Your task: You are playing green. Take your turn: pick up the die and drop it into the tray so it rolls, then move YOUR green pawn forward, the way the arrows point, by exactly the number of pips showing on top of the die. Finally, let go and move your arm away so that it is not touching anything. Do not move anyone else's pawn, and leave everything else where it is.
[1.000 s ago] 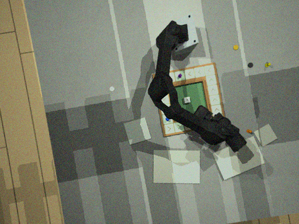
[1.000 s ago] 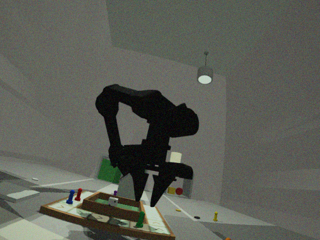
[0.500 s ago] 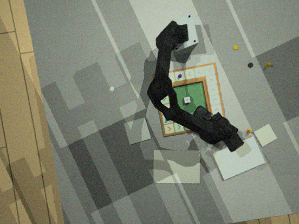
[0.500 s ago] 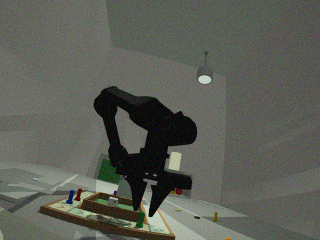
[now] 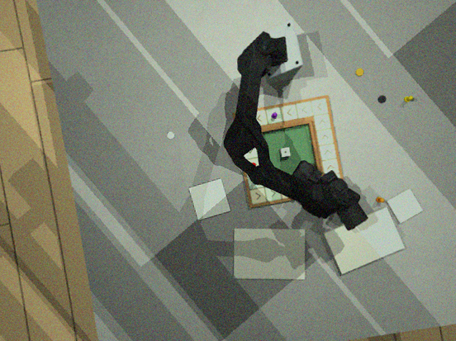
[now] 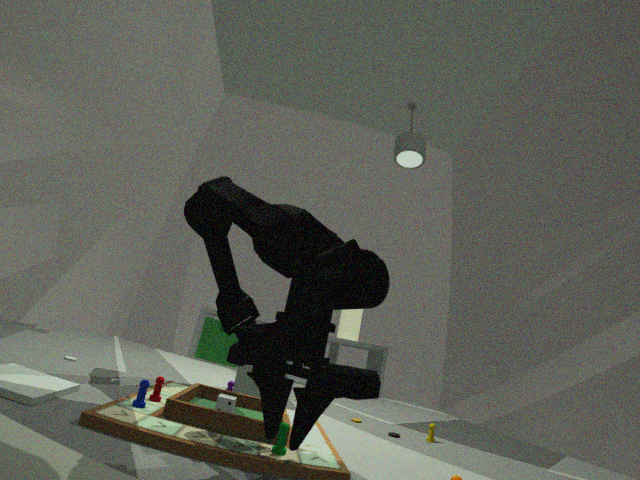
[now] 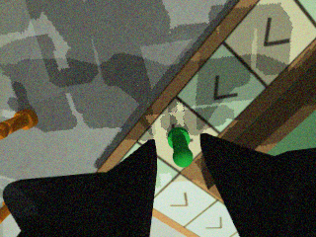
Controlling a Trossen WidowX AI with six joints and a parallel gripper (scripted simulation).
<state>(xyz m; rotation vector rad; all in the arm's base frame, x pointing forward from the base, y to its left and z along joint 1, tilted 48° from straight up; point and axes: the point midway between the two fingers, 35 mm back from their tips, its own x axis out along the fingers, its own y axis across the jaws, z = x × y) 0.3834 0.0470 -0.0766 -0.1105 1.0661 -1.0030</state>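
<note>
Now: gripper tip 11 cm past the green tray, 7 cm to the left of it and 2 cm above it. From my gripper tip the other things lie so: blue pawn (18 cm to the right, 3 cm behind, 1 cm above); white die (11 cm behind, 9 cm to the right); green pawn (1 cm above).
</note>
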